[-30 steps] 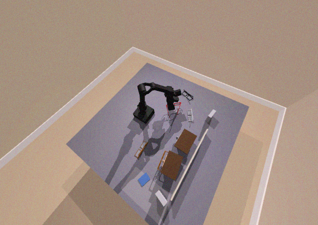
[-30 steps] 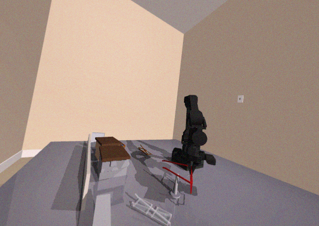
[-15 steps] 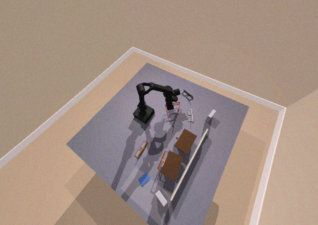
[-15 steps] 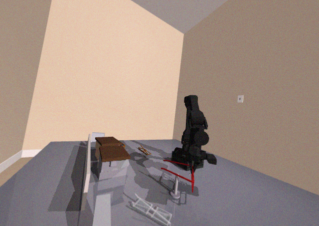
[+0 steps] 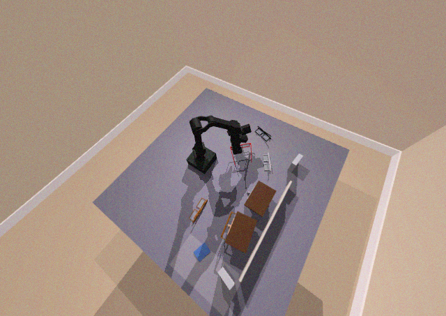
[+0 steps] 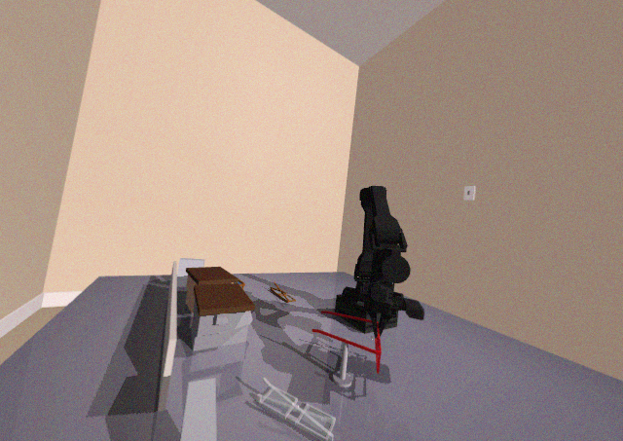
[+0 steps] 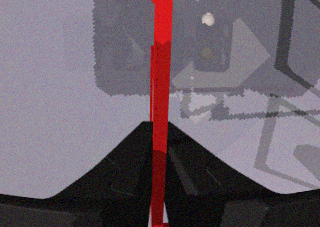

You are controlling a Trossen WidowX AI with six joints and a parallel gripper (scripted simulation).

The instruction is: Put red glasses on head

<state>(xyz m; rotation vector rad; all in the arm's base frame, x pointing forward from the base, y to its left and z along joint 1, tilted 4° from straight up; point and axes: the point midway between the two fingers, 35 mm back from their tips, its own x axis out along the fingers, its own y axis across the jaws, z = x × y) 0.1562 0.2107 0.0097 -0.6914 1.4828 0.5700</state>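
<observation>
Right now the white post is 11 cm ahead of my gripper tip, 4 cm below it and 2 cm to the left of it. The rest, counted from my gripper tip: blue tag 65 cm to the right, 22 cm ahead, 6 cm below; long low white wall 45 cm ahead, 32 cm to the right, 1 cm below.
</observation>
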